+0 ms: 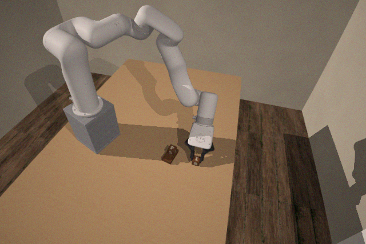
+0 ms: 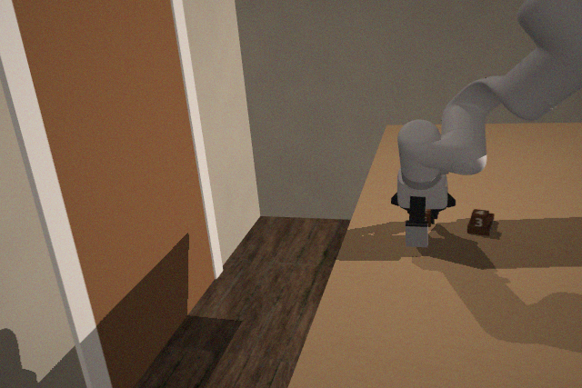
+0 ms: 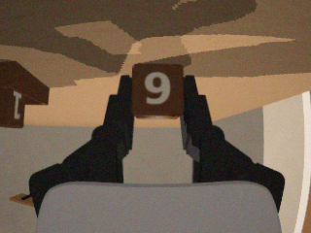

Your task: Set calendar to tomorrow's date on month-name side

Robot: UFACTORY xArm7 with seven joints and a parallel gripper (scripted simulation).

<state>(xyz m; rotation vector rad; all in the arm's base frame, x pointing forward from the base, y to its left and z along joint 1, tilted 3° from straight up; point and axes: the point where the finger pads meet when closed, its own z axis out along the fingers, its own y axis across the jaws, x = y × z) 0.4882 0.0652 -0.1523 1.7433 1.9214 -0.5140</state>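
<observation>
Right now my hand is 12 cm past the brown calendar tray, 2 cm to the left of it and 2 cm above it. The rest, counted from my hand: digit cube: 1 cm to the right, 1 cm below.
</observation>
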